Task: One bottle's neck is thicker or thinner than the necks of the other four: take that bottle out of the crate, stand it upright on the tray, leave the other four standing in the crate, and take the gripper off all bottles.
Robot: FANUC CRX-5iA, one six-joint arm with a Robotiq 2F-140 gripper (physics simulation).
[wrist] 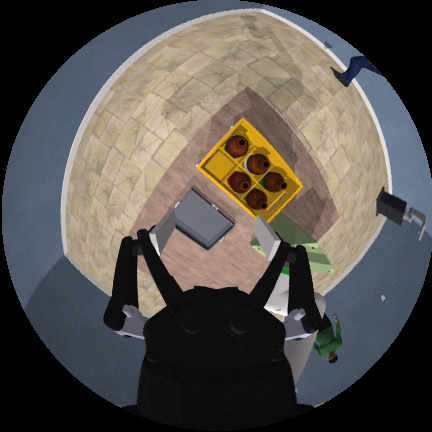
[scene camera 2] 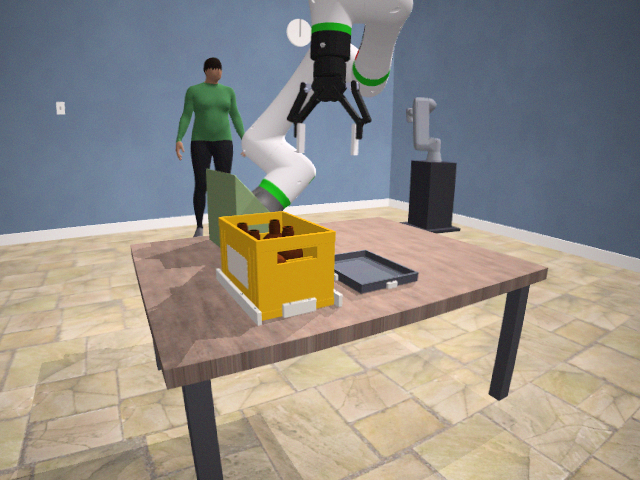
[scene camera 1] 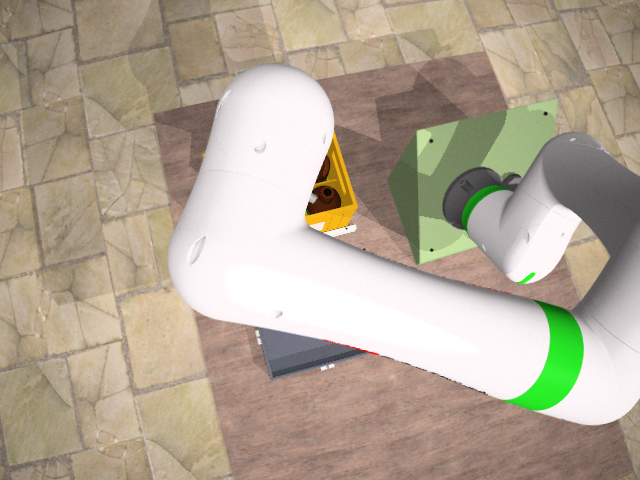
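Seen in the pictures: gripper, fingertip midpoint: (wrist: 215, 220) (scene camera 2: 326, 153); arm's base, link origin: (scene camera 2: 259, 210) (scene camera 1: 472, 197).
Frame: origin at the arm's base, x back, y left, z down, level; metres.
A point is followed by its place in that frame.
The yellow crate (scene camera 1: 336, 221) {x -0.301, y 0.008, z 0.036 m} (scene camera 2: 294, 281) {x -0.551, y -0.061, z 0.055 m} (wrist: 245, 126) {x -0.538, y -0.140, z -0.025 m} stands on the table. In the wrist view, five brown bottles stand upright in it: one in the far-left compartment (wrist: 237, 146) {x -0.507, y -0.087, z -0.011 m}, two more (wrist: 258, 164) {x -0.427, y -0.103, z -0.012 m} (wrist: 274, 182) {x -0.344, y -0.116, z -0.002 m} along that row, and two (wrist: 239, 182) {x -0.422, y -0.023, z -0.016 m} (wrist: 256, 198) {x -0.338, y -0.036, z 0.004 m} in the row nearer the tray. The near-left compartment holds no bottle. I cannot tell which neck differs. The dark grey tray (scene camera 1: 305, 345) {x -0.398, y 0.257, z 0.126 m} (scene camera 2: 369, 268) {x -0.352, y 0.239, z 0.125 m} (wrist: 202, 217) {x -0.375, y 0.188, z 0.125 m} beside the crate bears no bottle. My gripper (scene camera 2: 327, 153) {x -0.447, y 0.055, z -0.210 m} (wrist: 215, 220) {x -0.447, y 0.055, z -0.210 m} is open and empty, high above crate and tray; the arm hides it in scene camera 1.
White blocks (scene camera 2: 299, 307) {x -0.562, y -0.054, z 0.113 m} hug the crate's base. The green mounting wedge (scene camera 1: 429, 206) {x -0.105, y 0.010, z -0.007 m} (scene camera 2: 221, 206) {x -0.001, y -0.130, z -0.023 m} under the arm stands on the table (scene camera 1: 413, 423) {x -0.184, y 0.463, z 0.130 m} (scene camera 2: 454, 258) {x -0.356, y 0.563, z 0.130 m}. In scene camera 1 the arm (scene camera 1: 330, 289) {x -0.417, y 0.227, z -0.586 m} covers much of crate and tray. A person (scene camera 2: 211, 113) stands behind the table.
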